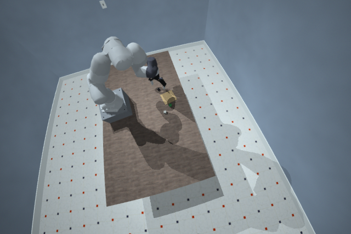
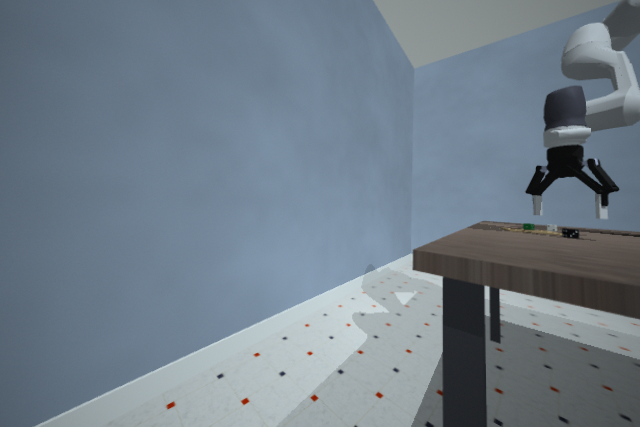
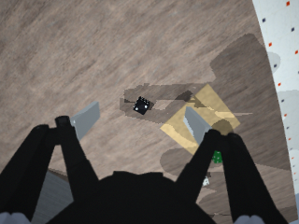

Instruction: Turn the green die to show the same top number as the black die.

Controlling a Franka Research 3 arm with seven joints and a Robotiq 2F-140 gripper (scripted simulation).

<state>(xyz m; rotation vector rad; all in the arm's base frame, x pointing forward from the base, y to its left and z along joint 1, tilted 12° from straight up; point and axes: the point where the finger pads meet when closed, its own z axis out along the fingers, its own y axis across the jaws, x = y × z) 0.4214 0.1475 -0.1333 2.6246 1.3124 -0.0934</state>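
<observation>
Now: hand 1 cm past the black die and 6 cm above it. The rest, counted from my hand: green die 8 cm ahead, 23 cm to the right, 6 cm below; white die 1 cm ahead, 30 cm to the right, 6 cm below; tan mat 8 cm ahead, 13 cm to the right, 7 cm below.
</observation>
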